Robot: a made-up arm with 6 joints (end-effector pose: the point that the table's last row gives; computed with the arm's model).
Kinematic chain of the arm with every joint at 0, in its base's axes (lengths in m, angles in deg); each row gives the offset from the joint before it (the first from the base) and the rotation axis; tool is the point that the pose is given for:
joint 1: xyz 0 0 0.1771 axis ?
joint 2: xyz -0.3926 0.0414 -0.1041 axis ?
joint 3: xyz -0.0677 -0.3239 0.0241 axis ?
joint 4: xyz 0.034 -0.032 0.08 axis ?
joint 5: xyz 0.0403 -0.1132 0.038 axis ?
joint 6: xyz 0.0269 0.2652 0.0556 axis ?
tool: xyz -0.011 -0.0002 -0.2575
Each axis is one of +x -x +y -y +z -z.
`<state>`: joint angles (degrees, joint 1 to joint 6).
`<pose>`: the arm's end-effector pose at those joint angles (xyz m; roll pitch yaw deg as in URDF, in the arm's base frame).
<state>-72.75 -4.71 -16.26 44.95 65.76 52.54</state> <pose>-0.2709 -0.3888 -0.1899 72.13 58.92 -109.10</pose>
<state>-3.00 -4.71 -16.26 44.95 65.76 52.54</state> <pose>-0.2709 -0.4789 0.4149 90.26 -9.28 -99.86</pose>
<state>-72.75 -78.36 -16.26 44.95 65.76 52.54</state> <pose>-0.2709 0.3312 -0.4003 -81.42 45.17 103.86</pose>
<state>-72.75 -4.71 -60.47 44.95 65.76 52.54</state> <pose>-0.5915 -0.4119 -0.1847 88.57 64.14 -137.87</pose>
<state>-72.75 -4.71 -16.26 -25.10 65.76 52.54</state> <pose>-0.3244 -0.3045 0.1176 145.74 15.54 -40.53</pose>
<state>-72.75 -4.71 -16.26 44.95 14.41 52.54</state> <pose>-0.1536 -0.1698 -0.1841 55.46 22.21 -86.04</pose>
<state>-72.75 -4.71 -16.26 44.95 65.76 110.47</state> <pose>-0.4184 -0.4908 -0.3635 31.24 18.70 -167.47</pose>
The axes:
joint 1: -x
joint 2: -x
joint 3: +y
joint 4: -z
joint 5: +x
joint 6: -y

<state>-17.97 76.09 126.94 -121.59 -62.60 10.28</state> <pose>-0.7020 0.0193 0.2709 45.15 23.13 60.24</pose>
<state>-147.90 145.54 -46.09 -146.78 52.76 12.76</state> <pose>-0.7310 -0.4463 0.3126 18.56 23.41 130.45</pose>
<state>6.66 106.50 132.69 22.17 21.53 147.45</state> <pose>-0.2868 -0.2452 0.6259 -142.39 13.77 12.65</pose>
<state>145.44 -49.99 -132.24 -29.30 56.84 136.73</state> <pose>-1.0321 -0.1005 0.6188 -111.39 -64.38 -95.24</pose>
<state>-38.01 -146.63 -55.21 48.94 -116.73 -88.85</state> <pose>-0.4685 0.4048 0.3905 120.85 -19.47 142.30</pose>
